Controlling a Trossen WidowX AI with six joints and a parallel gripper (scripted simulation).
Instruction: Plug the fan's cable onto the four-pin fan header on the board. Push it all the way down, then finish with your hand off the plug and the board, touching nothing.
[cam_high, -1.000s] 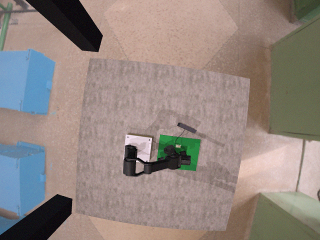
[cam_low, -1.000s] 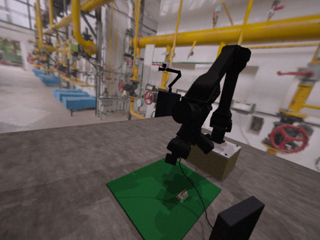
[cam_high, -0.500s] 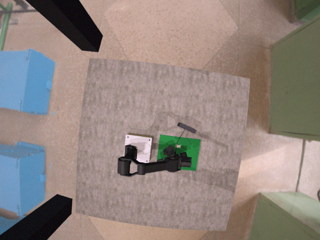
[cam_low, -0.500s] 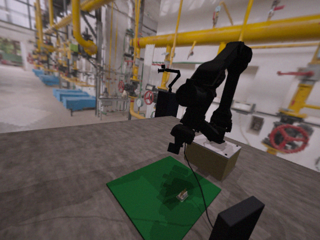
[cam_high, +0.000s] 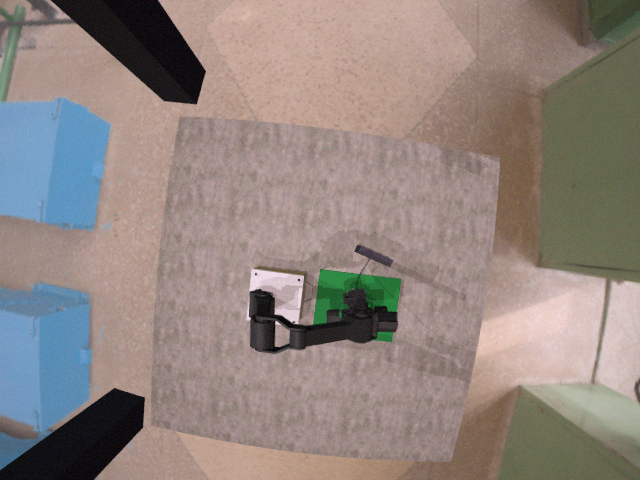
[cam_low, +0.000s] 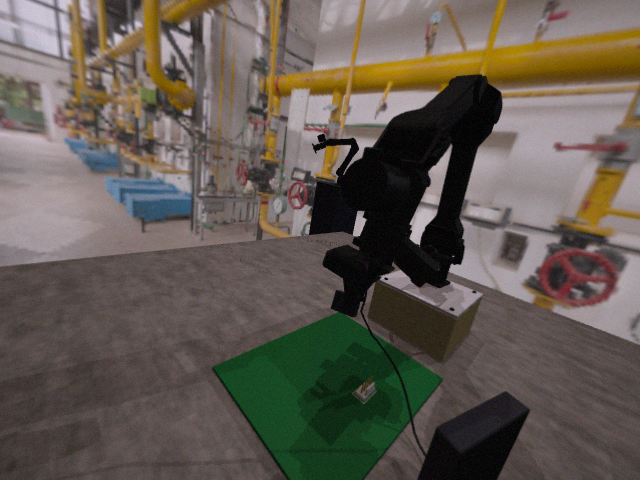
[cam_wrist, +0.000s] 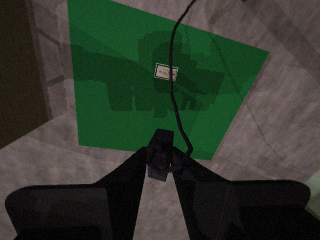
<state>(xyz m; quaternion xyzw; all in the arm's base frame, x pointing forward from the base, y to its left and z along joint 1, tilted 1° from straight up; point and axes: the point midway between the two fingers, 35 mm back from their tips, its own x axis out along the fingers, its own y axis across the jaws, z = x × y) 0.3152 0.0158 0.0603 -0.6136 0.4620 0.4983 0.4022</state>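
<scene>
The four-pin header is 6 cm to the left of my gripper tip and 13 cm below it. Also, from my gripper tip: black fan (3 cm ahead, 20 cm to the left, 7 cm below); green board (2 cm ahead, 1 cm to the left, 14 cm below); black fan plug (1 cm ahead, 1 cm to the right).
</scene>
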